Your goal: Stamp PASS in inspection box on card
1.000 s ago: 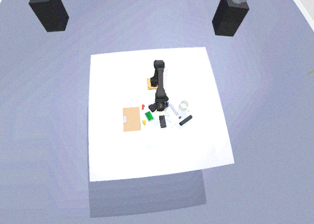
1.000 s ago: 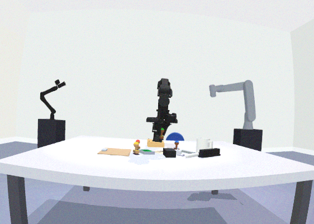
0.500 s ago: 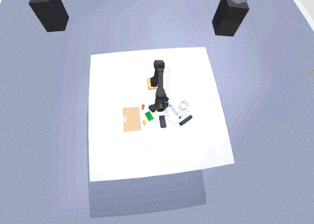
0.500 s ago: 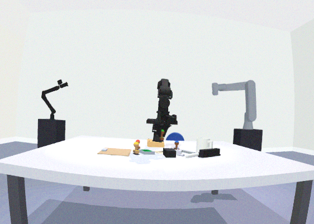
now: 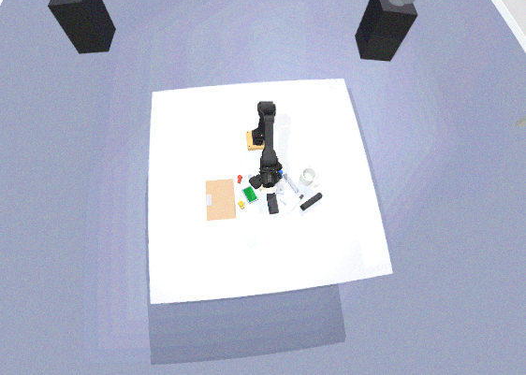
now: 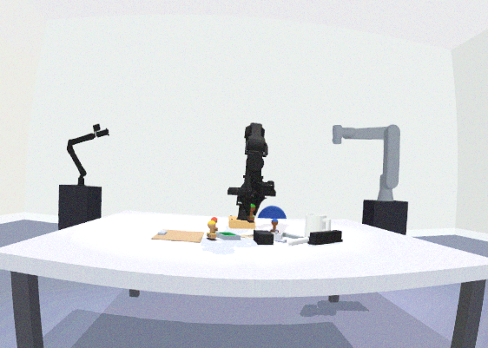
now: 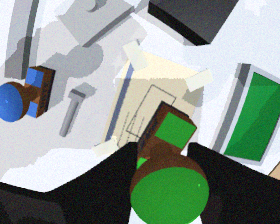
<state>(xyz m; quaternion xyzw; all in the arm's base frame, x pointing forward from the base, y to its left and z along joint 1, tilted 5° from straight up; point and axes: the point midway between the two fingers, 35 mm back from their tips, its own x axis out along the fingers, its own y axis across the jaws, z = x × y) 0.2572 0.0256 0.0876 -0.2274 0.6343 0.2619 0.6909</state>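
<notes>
The white-and-grey cylinder is 100 mm ahead of my gripper tip, 180 mm to the left of it and 70 mm below it. Also, from my gripper tip: blue-knobbed stamp 50 mm behind, 90 mm to the left, 60 mm below; green-knobbed PASS stamp right at my gripper tip; green ink pad 60 mm ahead, 80 mm to the right, 70 mm below.
</notes>
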